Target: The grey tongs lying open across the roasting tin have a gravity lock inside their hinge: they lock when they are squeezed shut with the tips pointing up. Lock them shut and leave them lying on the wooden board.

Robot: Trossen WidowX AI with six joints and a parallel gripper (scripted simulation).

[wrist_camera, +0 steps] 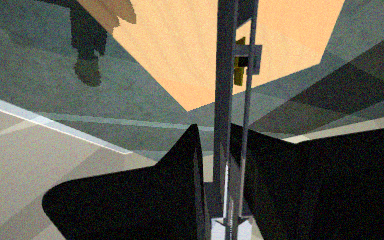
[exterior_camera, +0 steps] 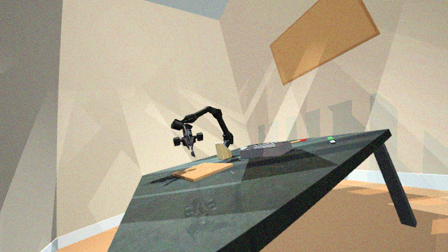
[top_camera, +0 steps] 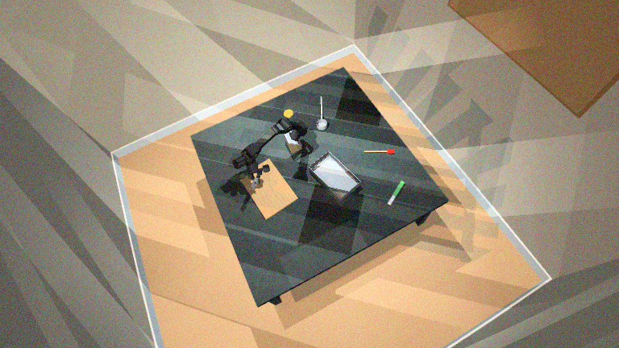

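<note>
My gripper tip is 2 cm past the wooden board, 4 cm to the right of it and 13 cm above it. The rest, counted from my gripper tip: roasting tin: 7 cm ahead, 47 cm to the left, 12 cm below.
</note>
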